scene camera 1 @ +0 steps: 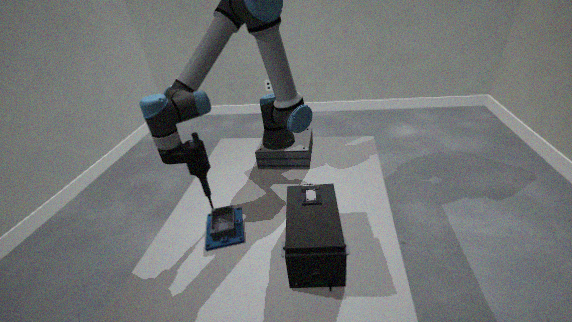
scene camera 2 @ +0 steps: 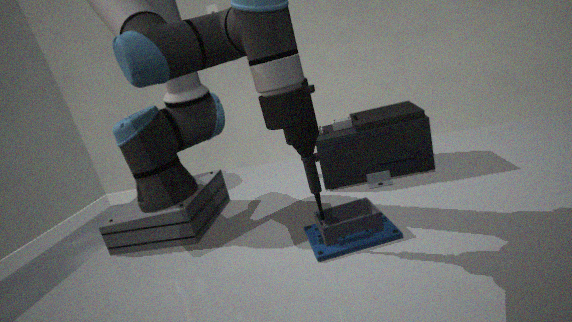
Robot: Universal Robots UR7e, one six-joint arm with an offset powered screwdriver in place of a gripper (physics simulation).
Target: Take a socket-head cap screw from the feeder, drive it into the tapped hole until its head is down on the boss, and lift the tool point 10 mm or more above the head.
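Observation:
My screwdriver (scene camera 1: 213,208) (scene camera 2: 322,218) points down, its thin bit tip at the corner of an open grey box-shaped part (scene camera 1: 223,232) (scene camera 2: 351,229) on the side toward the robot base. The tip looks at or very near a corner boss; contact cannot be told. The part sits on a blue plate (scene camera 1: 240,230) (scene camera 2: 334,251). A screw at the tip, its head and the tapped hole are too small and dark to make out. The black screw feeder (scene camera 1: 314,222) (scene camera 2: 375,152) stands apart from the tool, with a small light plate (scene camera 1: 310,195) (scene camera 2: 343,125) on top.
The robot base stands on a grey layered block (scene camera 1: 283,162) (scene camera 2: 145,232), behind the part in scene camera 1 and left of it in scene camera 2. The feeder is right of the part in scene camera 1 and behind it in scene camera 2.

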